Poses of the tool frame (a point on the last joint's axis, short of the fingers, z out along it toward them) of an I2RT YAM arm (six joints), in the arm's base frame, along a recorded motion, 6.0 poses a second.
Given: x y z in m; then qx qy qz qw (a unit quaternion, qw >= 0).
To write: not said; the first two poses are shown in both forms.
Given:
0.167 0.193 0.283 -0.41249 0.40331 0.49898 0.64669
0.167 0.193 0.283 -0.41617 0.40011 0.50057 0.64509
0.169 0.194 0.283 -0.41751 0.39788 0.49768 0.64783
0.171 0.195 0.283 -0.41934 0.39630 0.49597 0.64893
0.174 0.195 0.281 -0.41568 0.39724 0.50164 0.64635
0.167 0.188 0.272 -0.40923 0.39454 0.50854 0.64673
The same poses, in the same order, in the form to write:
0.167 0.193 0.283 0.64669 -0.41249 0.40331 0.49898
0.167 0.193 0.283 0.64509 -0.41617 0.40011 0.50057
0.169 0.194 0.283 0.64783 -0.41751 0.39788 0.49768
0.171 0.195 0.283 0.64893 -0.41934 0.39630 0.49597
0.174 0.195 0.281 0.64635 -0.41568 0.39724 0.50164
0.167 0.188 0.272 0.64673 -0.40923 0.39454 0.50854

